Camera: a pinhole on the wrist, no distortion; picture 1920 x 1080 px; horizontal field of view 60.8 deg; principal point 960.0 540.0 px. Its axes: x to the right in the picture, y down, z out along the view. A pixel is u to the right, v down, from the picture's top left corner.
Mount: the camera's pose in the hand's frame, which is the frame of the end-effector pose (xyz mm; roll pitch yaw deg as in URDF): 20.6 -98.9 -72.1 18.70 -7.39 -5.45
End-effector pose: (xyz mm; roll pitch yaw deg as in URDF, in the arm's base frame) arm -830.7 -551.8 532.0 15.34 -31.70 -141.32
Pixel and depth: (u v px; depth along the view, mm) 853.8 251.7 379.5
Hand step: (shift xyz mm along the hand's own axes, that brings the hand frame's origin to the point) -64.6 -276.6 260.0
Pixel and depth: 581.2 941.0 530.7
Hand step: -174.8 -127.4 452.0
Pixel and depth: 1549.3 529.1 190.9
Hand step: 59.4 -165.3 115.7
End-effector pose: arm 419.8 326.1 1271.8 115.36 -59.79 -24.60
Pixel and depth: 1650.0 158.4 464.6
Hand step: 138.2 -362.9 355.1
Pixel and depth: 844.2 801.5 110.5
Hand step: -3.0 -115.4 36.3
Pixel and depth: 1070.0 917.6 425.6
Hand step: -10.9 -139.5 362.6
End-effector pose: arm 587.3 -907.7 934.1 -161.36 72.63 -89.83
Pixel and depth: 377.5 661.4 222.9
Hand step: -90.7 -144.3 132.3
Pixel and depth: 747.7 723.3 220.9
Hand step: -40.0 -140.7 139.6
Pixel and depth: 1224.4 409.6 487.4
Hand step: 22.5 -293.0 383.5
